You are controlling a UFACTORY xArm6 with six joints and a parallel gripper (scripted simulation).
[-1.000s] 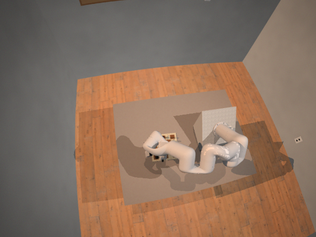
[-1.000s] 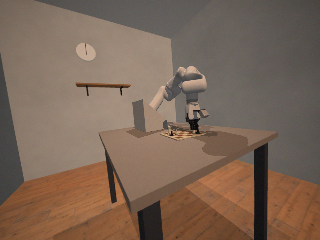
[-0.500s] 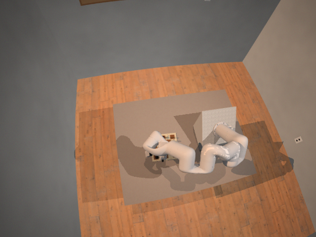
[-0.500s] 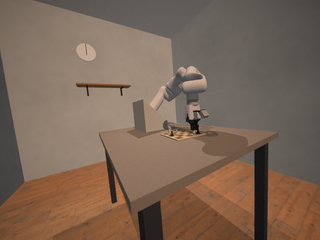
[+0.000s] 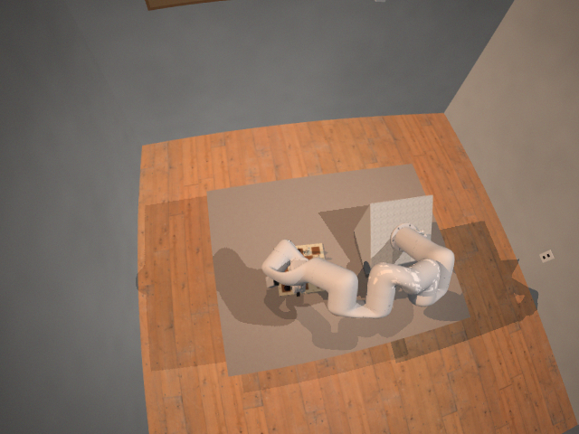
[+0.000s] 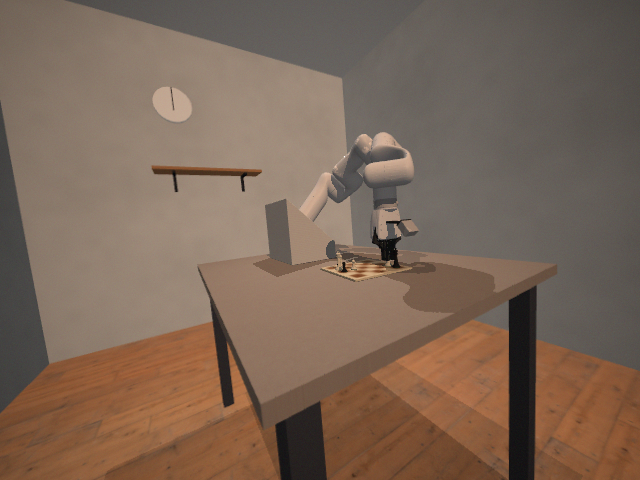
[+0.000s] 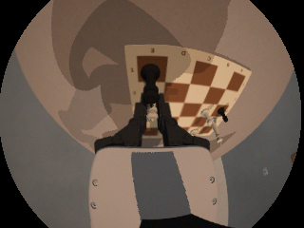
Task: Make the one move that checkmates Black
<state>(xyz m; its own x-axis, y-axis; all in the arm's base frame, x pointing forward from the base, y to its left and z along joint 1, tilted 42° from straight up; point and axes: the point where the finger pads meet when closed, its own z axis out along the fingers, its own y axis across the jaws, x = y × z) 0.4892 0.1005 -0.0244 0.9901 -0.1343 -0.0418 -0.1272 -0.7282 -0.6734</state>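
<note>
Right now my hand is 30 mm short of the tall black piece and 10 mm above it. From my hand the other things lie so: black pawn: 50 mm behind, 150 mm to the right, 30 mm below; then chessboard: 50 mm behind, 70 mm to the right, 40 mm below.
</note>
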